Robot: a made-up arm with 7 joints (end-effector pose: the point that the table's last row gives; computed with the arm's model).
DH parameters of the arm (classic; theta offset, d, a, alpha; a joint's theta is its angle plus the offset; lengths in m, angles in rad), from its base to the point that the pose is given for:
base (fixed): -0.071 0 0 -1.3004
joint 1: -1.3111 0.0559 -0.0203 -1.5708
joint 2: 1.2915 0 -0.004 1.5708
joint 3: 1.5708 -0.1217 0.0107 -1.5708
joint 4: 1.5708 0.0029 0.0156 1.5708
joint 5: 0 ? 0 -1.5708
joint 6: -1.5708 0 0.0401 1.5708
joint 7: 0 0 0 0
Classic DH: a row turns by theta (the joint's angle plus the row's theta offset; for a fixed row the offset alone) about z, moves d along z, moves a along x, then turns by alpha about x.
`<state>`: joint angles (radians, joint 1 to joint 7).
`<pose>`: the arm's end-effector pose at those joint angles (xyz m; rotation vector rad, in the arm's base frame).
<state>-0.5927 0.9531 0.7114 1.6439 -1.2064 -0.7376 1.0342</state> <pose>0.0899 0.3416 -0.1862 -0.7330 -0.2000 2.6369</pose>
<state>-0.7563 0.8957 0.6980 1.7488 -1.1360 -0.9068 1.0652</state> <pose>0.1226 0.3141 -0.1970 -0.7414 -0.2313 2.6594</pose>
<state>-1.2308 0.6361 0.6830 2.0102 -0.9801 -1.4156 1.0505</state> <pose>0.2282 0.1943 -0.1890 -0.8229 -0.3535 2.4662</pose>
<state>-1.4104 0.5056 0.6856 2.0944 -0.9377 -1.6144 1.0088</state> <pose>0.2590 0.1357 -0.1671 -0.8771 -0.4346 2.3020</pose>
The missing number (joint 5, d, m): 0.1943
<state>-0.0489 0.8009 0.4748 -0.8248 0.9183 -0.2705 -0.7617</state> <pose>0.1732 0.0813 0.0489 2.0975 -0.2052 -0.3248</pose>
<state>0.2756 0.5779 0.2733 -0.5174 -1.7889 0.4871 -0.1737</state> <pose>0.1798 0.1246 -0.0954 -1.1281 0.2903 -0.4645</pose>
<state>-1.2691 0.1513 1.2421 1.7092 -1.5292 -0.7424 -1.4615</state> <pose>0.2838 0.0333 -0.2169 -1.3540 -1.0300 0.5163</pose>
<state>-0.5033 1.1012 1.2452 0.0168 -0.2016 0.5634 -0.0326</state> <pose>0.0877 0.2986 0.1412 0.2705 -0.4888 1.0588</pose>
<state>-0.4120 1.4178 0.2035 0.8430 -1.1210 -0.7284 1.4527</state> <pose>0.1841 0.3388 0.0322 -0.2570 -0.9904 2.0282</pose>
